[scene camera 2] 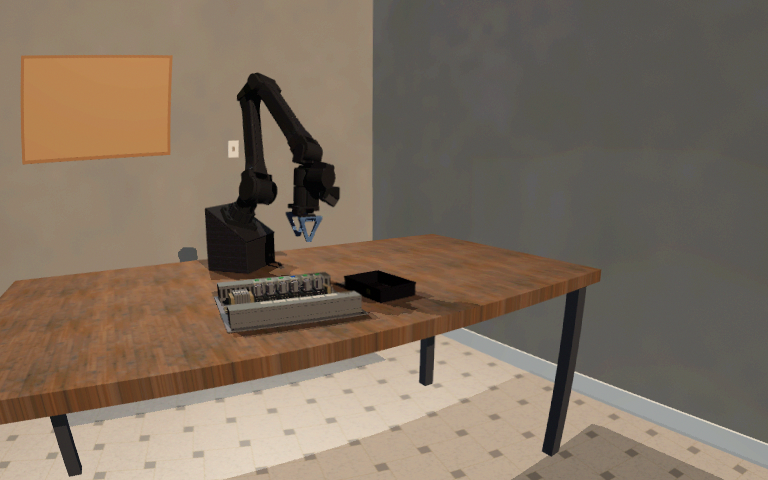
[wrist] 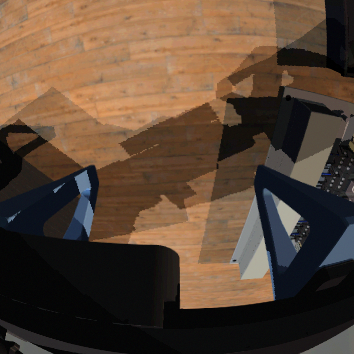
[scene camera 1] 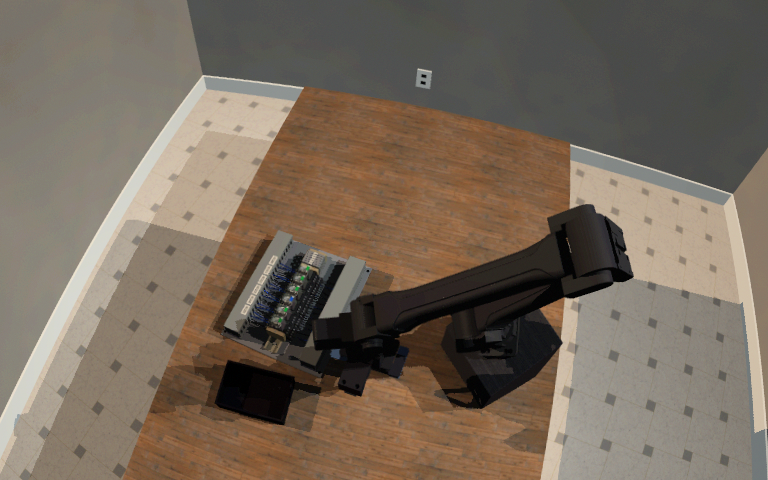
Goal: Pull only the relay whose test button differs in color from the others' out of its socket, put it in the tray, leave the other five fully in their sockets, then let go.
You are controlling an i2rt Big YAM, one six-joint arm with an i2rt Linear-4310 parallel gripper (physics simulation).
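Places are measured from the arm's base along level axes (x down, y back, z left), in millimetres.
Pixels of known places: gripper, between the fingertips: [scene camera 2: 303, 239] [wrist: 175, 173]; arm's base, origin of its link: [scene camera 2: 237, 220] [scene camera 1: 500, 328].
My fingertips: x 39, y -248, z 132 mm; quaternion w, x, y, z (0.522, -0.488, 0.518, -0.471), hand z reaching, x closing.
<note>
For each thing: its top centre in the pictures, then the offset to it from my fingertips. Level surfaces: height alone.
- relay with the blue test button, centre of its top: [scene camera 1: 288, 297] [scene camera 2: 293, 277] dx +47, dy -229, dz -127 mm
- black tray, centre of its top: [scene camera 1: 253, 390] [scene camera 2: 379, 279] dx +81, dy -240, dz +106 mm
- pale terminal block, centre of its top: [scene camera 2: 240, 291] [scene camera 1: 313, 258] dx +70, dy -212, dz -260 mm
- wooden table, height of its surface: dx +117 mm
The relay with the blue test button [scene camera 1: 291, 298] [scene camera 2: 293, 281] stands in the row on the grey panel [scene camera 1: 345, 288] [scene camera 2: 294, 312] [wrist: 312, 135], fourth from the end away from the tray. The other five relays show green buttons, two on its tray side and three on its other side. All six appear seated at the same height. The black tray [scene camera 1: 288, 399] [scene camera 2: 391, 292] [wrist: 336, 37] stands beside the panel's end and looks empty. My gripper [scene camera 2: 302, 237] [wrist: 175, 173] is open and empty, high above the table on the robot-base side of the panel. The relays are mostly outside the wrist view.
The panel has raised grey ducts along both long sides, the near one [scene camera 1: 262, 288] with white labels. Blue wires run beside the relays. A pale terminal block [scene camera 1: 314, 258] [scene camera 2: 240, 296] stands at the row's far end. The robot's black base [scene camera 1: 504, 359] [scene camera 2: 235, 240] stands on the wooden table [scene camera 1: 407, 186] [scene camera 2: 481, 260].
</note>
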